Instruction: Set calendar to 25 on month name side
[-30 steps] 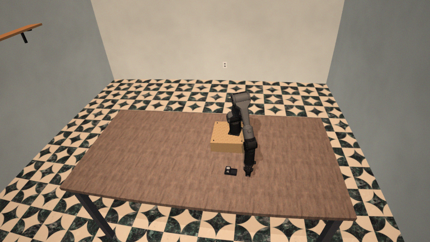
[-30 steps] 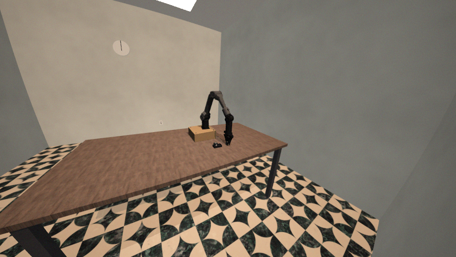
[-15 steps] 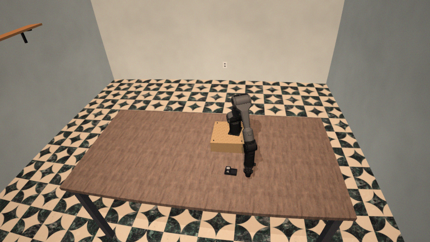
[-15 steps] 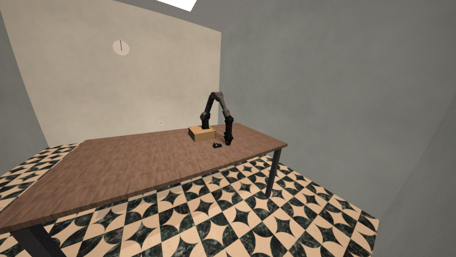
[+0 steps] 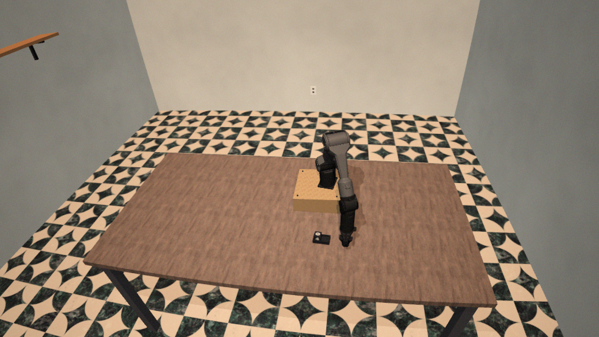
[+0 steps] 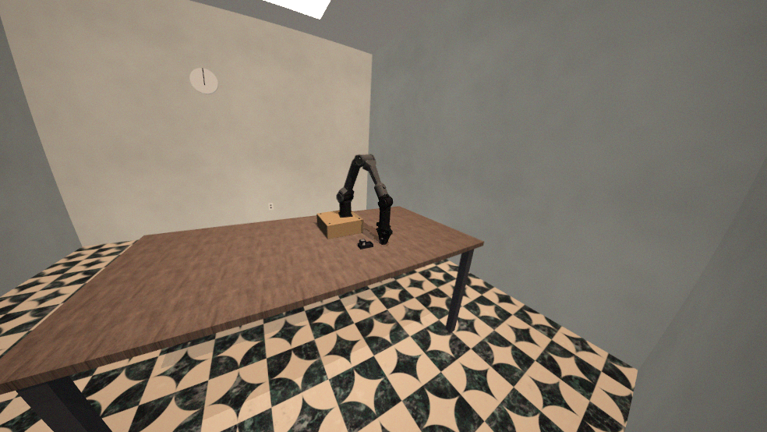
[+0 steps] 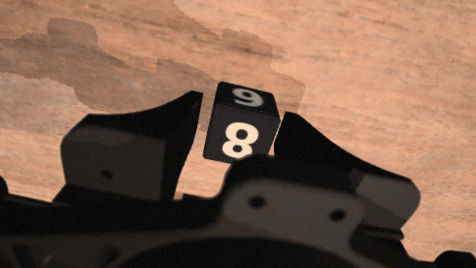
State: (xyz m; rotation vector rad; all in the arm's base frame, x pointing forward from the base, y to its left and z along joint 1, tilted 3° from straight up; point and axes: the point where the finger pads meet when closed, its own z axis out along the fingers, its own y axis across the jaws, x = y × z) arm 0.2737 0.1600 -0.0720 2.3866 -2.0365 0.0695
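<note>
Right now the dark cube is 2 cm ahead of my hand, 12 cm to the right of it and 1 cm above it. The rest, counted from my hand: tray (1 cm ahead, 11 cm to the right, 1 cm below).
</note>
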